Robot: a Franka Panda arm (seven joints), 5 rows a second.
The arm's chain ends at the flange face. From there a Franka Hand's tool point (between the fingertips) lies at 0.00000 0.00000 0.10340 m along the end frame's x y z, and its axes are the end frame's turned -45 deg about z.
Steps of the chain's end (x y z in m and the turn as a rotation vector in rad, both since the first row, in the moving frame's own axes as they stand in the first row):
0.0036, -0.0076, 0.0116, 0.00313, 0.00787, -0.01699
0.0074, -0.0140, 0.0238, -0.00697, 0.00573, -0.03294
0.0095, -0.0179, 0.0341, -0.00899, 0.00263, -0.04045
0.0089, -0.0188, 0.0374, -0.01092, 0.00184, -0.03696
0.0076, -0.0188, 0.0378, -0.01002, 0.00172, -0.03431
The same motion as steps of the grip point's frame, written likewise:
0.0087, -0.0025, 0.0116, -0.00335, 0.00778, -0.01699
0.0151, -0.0037, 0.0238, -0.00898, -0.00088, -0.03294
0.0189, -0.0051, 0.0341, -0.00822, -0.00450, -0.04045
0.0189, -0.0061, 0.0374, -0.00902, -0.00642, -0.03696
0.0181, -0.0071, 0.0378, -0.00830, -0.00587, -0.03431

